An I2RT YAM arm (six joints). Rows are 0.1 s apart.
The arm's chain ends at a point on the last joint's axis. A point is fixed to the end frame.
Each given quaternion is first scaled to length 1.
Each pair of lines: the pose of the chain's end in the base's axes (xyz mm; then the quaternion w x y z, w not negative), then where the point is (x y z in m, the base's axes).
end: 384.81 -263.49 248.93 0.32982 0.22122 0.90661 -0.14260
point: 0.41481 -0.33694 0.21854
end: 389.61 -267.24 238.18 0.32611 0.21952 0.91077 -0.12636
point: 0.42058 -0.33927 0.20544
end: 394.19 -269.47 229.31 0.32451 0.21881 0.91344 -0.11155
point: 0.42605 -0.34019 0.19463
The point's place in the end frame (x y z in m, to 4 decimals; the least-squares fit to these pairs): -0.0230 -0.0450 0.0683
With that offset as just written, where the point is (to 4 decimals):
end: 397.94 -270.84 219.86 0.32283 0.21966 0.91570 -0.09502
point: 0.4306 -0.3401 0.1830
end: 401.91 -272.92 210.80 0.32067 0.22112 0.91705 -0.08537
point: 0.4348 -0.3413 0.1726
